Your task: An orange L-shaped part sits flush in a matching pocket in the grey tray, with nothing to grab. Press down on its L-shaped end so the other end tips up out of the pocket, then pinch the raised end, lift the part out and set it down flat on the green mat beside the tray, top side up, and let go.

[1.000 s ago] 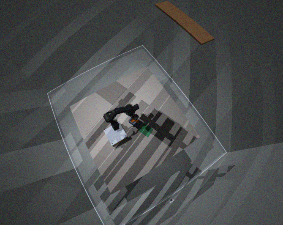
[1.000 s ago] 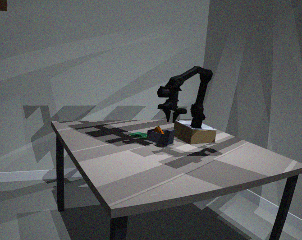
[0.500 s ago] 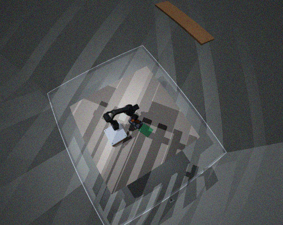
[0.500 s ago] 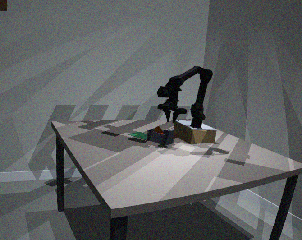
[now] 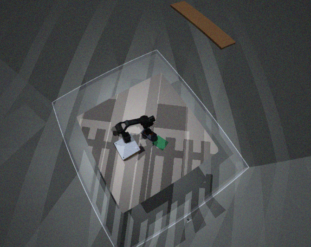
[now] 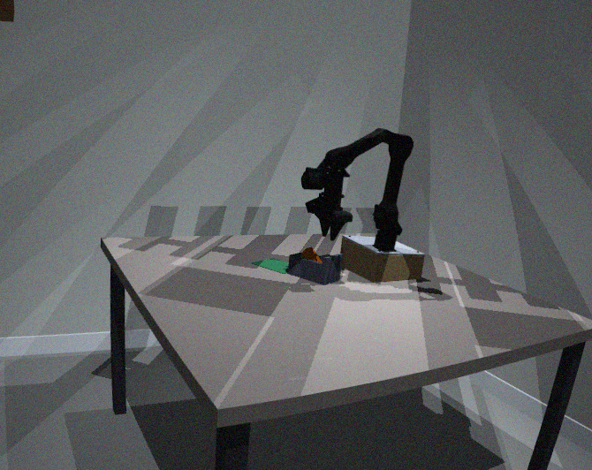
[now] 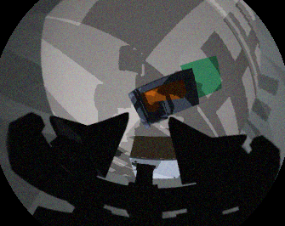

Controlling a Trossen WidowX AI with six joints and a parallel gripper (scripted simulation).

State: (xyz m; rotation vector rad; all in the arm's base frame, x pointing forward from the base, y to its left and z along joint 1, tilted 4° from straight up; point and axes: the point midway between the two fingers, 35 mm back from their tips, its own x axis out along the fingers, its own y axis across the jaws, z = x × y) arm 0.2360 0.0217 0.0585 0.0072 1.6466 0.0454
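The orange L-shaped part lies 100 mm below my gripper tip and 20 mm to the right of it. From my gripper tip the other things lie so: green mat (180 mm to the right, 160 mm below, 90 mm ahead).
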